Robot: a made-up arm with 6 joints.
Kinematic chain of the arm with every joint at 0, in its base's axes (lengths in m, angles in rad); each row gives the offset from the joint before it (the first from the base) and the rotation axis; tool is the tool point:
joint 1: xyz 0 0 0.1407 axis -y
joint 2: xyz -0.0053 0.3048 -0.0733 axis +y
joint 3: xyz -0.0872 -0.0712 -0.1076 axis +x
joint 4: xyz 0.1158 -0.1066 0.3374 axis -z
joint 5: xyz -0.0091 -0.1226 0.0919 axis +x
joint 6: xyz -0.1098 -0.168 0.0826 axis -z
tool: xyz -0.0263 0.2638 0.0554
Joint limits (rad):
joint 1: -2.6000..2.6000
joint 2: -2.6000..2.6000
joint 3: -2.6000..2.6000
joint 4: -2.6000..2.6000
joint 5: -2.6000..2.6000
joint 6: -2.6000..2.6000
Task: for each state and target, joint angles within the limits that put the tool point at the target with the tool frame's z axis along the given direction. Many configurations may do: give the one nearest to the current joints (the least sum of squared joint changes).
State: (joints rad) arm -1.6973 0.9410 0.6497 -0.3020 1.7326 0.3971
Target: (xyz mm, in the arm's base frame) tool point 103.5 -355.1 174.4 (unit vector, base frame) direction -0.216 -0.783 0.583
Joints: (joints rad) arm -1.6513 0.7470 0.6743 0.2380 1.5314 0.1092
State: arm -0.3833 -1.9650 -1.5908 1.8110 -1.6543 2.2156
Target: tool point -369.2 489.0 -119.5 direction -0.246 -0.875 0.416
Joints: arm -0.0434 -2.2576 -1.0425 2.2596 -2.4696 1.9844
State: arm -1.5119 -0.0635 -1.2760 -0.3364 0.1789 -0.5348
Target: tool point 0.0 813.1 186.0 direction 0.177 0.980 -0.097
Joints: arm -1.8726 0.6025 -1.5502 0.4462 0.1844 0.2568
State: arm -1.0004 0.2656 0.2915 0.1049 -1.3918 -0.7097
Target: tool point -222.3 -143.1 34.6 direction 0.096 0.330 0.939
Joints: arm -0.2930 0.0957 1.1875 -0.2705 -1.5383 -0.2044
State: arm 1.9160 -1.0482 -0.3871 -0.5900 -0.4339 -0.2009
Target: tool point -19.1 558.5 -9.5 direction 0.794 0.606 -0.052
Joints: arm 1.7382 -0.9899 -1.0115 -0.9354 -1.1922 0.6656
